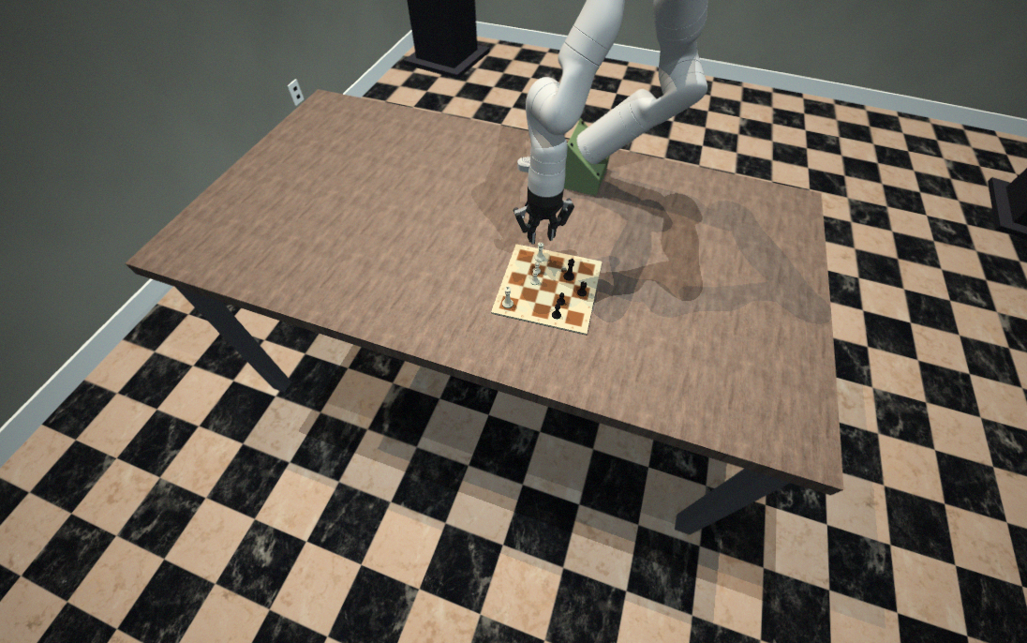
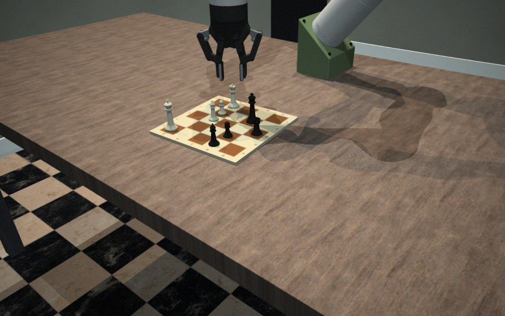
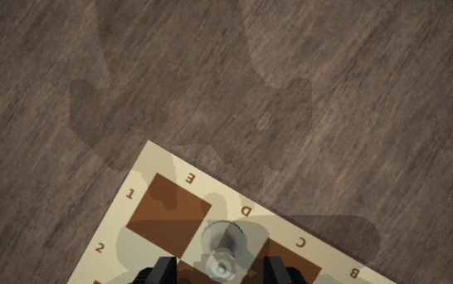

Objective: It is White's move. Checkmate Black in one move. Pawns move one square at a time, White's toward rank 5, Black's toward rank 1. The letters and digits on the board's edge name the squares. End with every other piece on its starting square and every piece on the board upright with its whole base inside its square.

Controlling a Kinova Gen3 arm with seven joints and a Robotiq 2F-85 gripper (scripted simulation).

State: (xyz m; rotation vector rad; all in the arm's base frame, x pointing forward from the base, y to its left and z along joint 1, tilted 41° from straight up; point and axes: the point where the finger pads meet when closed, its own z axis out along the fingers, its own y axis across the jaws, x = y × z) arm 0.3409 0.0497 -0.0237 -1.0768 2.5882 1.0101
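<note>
The white queen is 5 cm below my hand. The rest, counted from my hand: white pawn 7 cm below, 4 cm ahead, 1 cm to the left; then black king 9 cm to the left, 5 cm below, 2 cm ahead; then white bishop 7 cm ahead, 6 cm below, 2 cm to the left.
</note>
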